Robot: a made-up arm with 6 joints.
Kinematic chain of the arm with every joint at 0, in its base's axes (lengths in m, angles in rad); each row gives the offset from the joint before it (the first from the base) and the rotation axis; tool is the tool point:
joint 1: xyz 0 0 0.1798 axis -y
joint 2: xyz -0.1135 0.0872 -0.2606 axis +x
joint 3: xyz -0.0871 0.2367 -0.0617 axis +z
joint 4: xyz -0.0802 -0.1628 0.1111 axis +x
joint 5: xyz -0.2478 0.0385 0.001 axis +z
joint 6: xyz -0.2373 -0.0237 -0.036 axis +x
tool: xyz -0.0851 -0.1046 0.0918
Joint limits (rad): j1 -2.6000..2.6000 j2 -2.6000..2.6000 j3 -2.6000..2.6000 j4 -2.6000..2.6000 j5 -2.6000..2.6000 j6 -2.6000..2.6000
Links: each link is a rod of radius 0.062 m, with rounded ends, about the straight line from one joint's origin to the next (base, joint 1, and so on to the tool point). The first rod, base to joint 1, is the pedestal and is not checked.
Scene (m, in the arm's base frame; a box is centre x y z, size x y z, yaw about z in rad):
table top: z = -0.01
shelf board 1: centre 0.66 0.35 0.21 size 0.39 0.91 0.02 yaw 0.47
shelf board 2: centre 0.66 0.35 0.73 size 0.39 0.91 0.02 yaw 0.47
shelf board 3: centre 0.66 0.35 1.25 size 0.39 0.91 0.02 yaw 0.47
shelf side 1: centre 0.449 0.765 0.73 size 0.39 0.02 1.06 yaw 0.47
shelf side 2: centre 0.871 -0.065 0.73 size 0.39 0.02 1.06 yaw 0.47
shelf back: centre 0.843 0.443 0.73 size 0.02 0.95 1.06 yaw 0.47
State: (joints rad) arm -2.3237 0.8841 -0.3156 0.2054 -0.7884 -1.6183
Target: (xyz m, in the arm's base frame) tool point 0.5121 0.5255 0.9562
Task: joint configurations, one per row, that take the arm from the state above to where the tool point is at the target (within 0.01 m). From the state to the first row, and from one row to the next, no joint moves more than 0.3 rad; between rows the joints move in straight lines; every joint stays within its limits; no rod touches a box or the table.
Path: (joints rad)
1: -2.1968 0.9365 -0.3020 0.2285 -1.0141 -1.6648
2: -2.0699 0.9888 -0.2883 0.2516 -1.2397 -1.7114
3: -1.9430 1.0412 -0.2747 0.2746 -1.4654 -1.7579
4: -1.8161 1.0936 -0.2610 0.2977 -1.6911 -1.8044
5: -1.8611 0.8069 -0.1867 0.3144 -1.4391 -1.8170
6: -1.9062 0.5202 -0.1125 0.3310 -1.1871 -1.8296
7: -1.9513 0.2334 -0.0382 0.3476 -0.9351 -1.8422
8: -1.9963 -0.0533 0.0361 0.3642 -0.6831 -1.8548
9: -2.0414 -0.3400 0.1104 0.3809 -0.4311 -1.8674
10: -2.2276 -0.3997 -0.0899 0.3149 -0.2103 -1.8737
11: -2.4138 -0.4595 -0.2901 0.2489 0.0105 -1.8799
12: -2.6000 -0.5192 -0.4904 0.1829 0.2313 -1.8861

